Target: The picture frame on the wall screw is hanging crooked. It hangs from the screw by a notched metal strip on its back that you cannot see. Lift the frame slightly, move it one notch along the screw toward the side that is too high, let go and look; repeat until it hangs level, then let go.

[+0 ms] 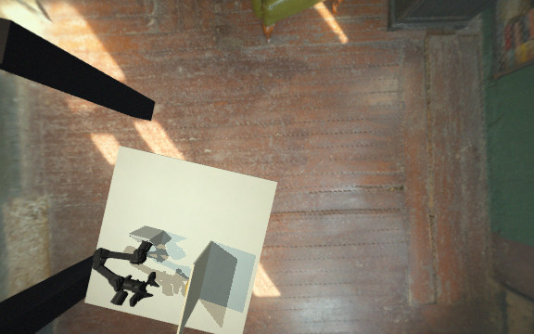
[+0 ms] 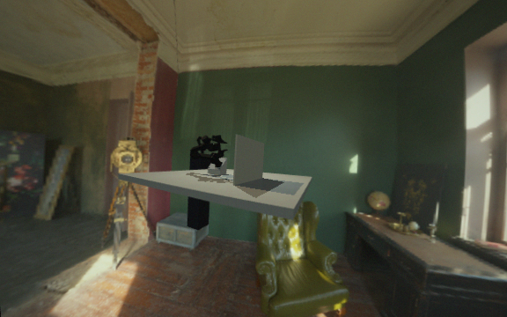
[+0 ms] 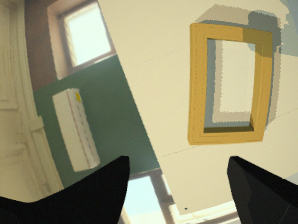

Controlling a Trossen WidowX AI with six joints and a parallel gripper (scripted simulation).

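My gripper tip is now 20 cm short of the yellow picture frame, 9 cm above it and 2 cm to the right of it. The rest, counted from my gripper tip: cream wall panel 21 cm ahead, 10 cm below, 2 cm to the left.
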